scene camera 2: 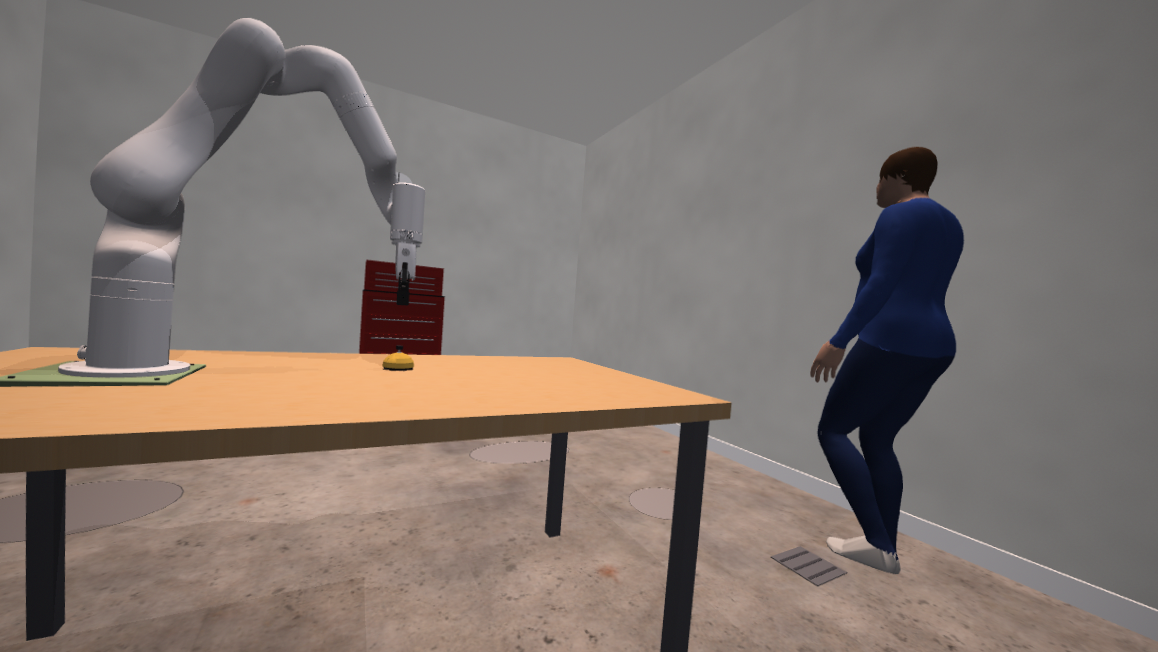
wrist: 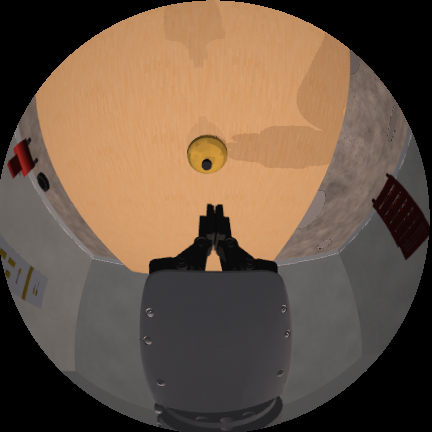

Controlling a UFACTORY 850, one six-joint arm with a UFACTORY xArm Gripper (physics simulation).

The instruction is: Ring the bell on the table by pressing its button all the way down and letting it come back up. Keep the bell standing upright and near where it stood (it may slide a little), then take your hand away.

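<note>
A yellow dome bell (scene camera 2: 397,362) (wrist: 207,150) stands upright on the wooden table (scene camera 2: 502,388) (wrist: 125,100). Its black button (scene camera 2: 398,349) (wrist: 206,164) stands up from the top of the dome. My gripper (scene camera 2: 402,302) (wrist: 213,213) is shut with nothing between its fingers. It points down and hangs well above the bell, with a wide gap between the fingertips and the button in the scene view. In the wrist view the fingertips show below the bell, apart from it.
The arm's base stands on a green plate (scene camera 2: 182,375) at the table's left. A red tool cabinet (scene camera 2: 376,323) (wrist: 402,217) stands behind the table. A person in blue (scene camera 2: 911,275) stands on the floor to the right of the table.
</note>
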